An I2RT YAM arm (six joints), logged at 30 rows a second.
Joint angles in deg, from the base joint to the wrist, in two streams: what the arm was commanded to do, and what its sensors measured. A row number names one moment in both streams.
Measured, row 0:
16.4 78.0 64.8 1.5 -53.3 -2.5
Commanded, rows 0 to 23:
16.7 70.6 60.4 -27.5 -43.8 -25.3
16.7 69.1 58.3 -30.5 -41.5 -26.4
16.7 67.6 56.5 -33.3 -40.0 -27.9
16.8 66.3 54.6 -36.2 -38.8 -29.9
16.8 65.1 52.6 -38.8 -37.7 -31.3
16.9 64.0 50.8 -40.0 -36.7 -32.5
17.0 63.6 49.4 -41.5 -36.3 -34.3
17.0 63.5 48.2 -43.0 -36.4 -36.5
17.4 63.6 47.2 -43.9 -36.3 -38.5
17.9 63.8 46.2 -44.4 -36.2 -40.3
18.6 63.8 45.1 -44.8 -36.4 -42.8
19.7 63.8 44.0 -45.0 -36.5 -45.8
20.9 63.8 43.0 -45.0 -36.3 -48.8
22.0 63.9 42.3 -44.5 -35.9 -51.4
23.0 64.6 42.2 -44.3 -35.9 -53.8
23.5 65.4 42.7 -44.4 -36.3 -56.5
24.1 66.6 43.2 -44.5 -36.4 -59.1
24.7 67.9 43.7 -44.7 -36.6 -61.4
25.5 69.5 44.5 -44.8 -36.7 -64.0
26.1 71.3 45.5 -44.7 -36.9 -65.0
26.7 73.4 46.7 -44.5 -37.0 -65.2
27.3 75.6 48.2 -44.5 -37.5 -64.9
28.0 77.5 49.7 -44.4 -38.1 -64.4
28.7 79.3 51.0 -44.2 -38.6 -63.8
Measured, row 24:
26.2 73.8 44.5 -45.0 -36.1 -58.9
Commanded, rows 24 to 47:
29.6 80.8 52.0 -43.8 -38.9 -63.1
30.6 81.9 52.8 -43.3 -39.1 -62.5
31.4 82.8 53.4 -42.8 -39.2 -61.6
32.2 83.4 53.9 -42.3 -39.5 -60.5
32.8 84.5 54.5 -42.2 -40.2 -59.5
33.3 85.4 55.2 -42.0 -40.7 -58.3
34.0 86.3 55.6 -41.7 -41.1 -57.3
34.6 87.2 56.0 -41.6 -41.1 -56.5
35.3 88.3 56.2 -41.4 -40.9 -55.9
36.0 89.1 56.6 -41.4 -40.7 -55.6
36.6 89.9 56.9 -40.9 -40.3 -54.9
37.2 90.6 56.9 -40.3 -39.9 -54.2
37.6 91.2 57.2 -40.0 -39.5 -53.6
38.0 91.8 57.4 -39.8 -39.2 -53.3
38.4 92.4 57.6 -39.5 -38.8 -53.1
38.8 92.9 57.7 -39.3 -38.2 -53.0
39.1 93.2 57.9 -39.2 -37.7 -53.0
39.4 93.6 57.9 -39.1 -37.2 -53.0
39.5 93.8 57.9 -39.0 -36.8 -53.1
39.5 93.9 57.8 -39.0 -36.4 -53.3
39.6 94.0 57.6 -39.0 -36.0 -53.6
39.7 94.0 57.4 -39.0 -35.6 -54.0
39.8 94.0 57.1 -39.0 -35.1 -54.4
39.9 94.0 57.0 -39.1 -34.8 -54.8
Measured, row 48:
38.9 93.5 55.3 -40.0 -36.0 -53.7
